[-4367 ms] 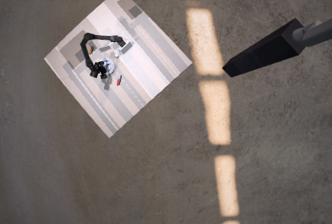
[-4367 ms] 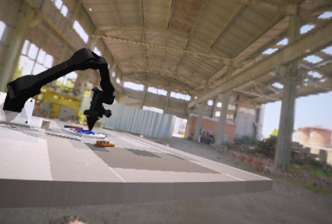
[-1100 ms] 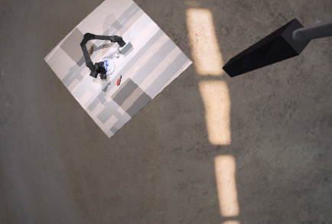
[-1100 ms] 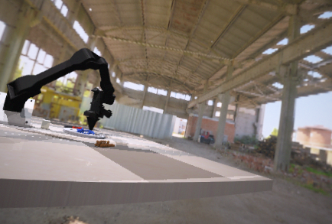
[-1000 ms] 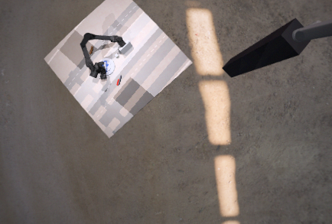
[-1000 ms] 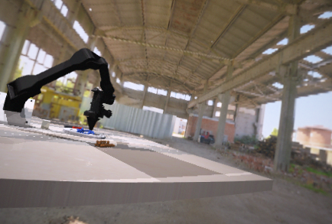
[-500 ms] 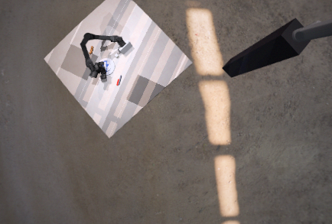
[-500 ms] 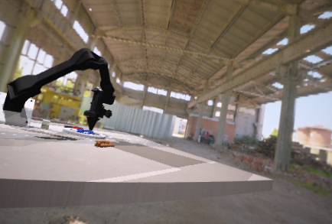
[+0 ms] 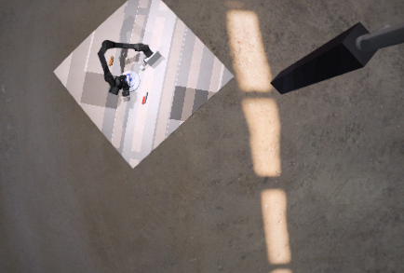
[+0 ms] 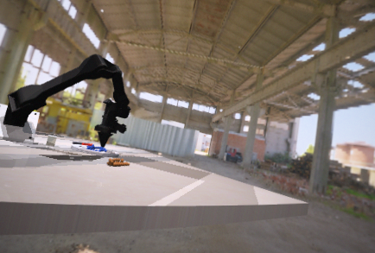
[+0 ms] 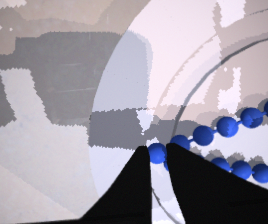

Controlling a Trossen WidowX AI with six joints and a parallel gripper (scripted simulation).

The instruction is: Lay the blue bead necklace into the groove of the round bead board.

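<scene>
Now: the round white bead board 50 mm behind my gripper tip, 50 mm to the right of it and 10 mm below it. Round my gripper tip: small white block: 220 mm behind, 40 mm to the right; then red pen-like object: 30 mm behind, 180 mm to the left, 10 mm below.
</scene>
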